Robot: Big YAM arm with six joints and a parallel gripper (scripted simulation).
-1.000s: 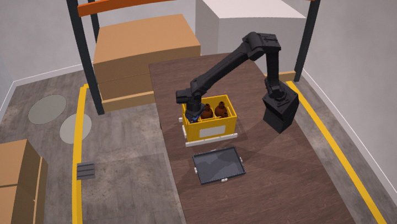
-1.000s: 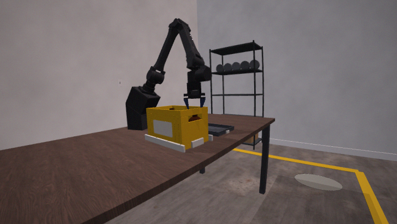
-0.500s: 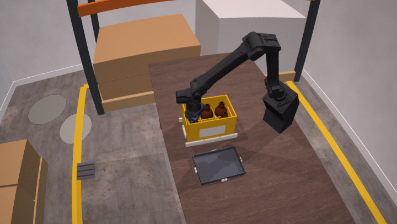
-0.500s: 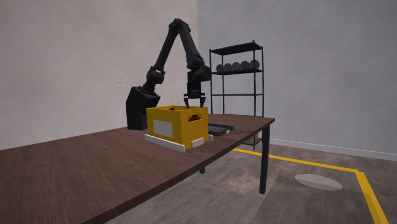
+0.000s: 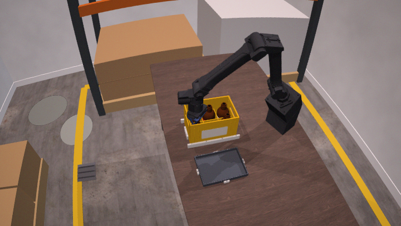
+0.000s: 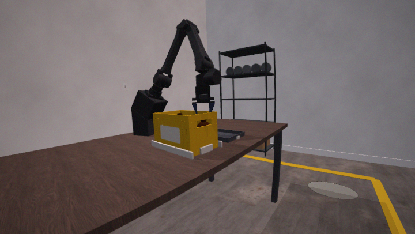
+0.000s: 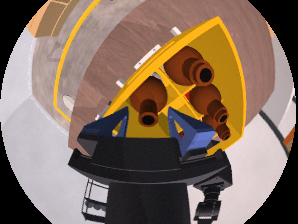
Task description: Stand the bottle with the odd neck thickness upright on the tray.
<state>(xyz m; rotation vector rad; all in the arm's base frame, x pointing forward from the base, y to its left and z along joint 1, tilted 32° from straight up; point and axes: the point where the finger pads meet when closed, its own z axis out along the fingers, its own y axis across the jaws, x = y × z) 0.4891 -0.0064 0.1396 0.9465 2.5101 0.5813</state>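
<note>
Now: the glass bottle 7 cm below my hand. Round my hand: dark tray: 22 cm to the left, 14 cm below, 11 cm behind; yellow crate: 8 cm behind, 7 cm below, 6 cm to the right.
</note>
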